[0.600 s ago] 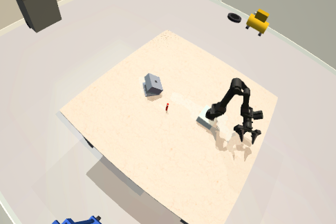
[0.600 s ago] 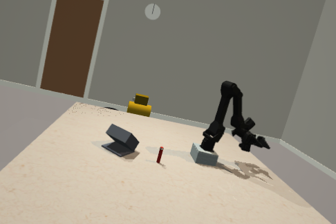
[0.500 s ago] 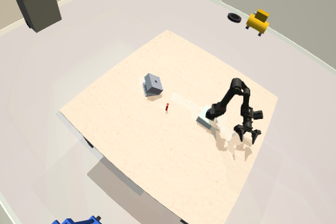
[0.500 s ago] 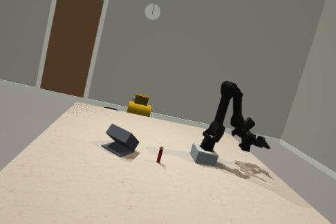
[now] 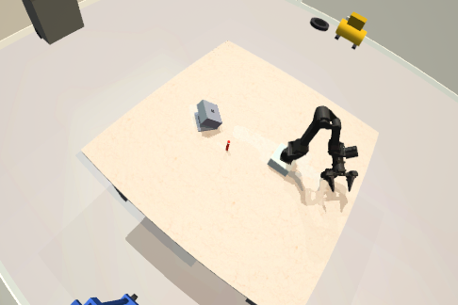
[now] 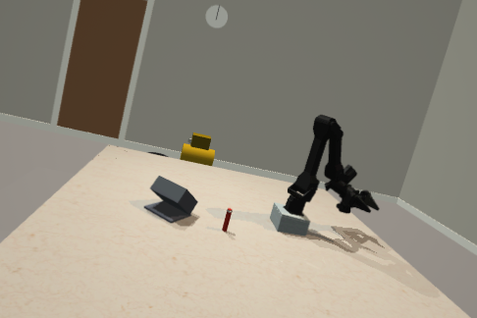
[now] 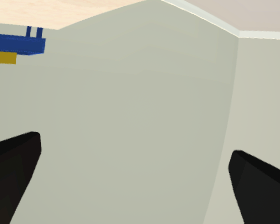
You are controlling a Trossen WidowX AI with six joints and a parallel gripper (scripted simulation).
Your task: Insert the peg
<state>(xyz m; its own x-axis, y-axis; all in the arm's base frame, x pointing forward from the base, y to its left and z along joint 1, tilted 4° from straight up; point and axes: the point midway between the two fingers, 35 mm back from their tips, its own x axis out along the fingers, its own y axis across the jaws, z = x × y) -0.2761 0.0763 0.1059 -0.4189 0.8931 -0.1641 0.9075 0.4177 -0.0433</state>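
My gripper tip is 60 cm short of the red square peg, 4 cm to the left of it and 9 cm above it. The rest, counted from my gripper tip: sloped grey panel 76 cm ahead, 16 cm to the right, 9 cm below.
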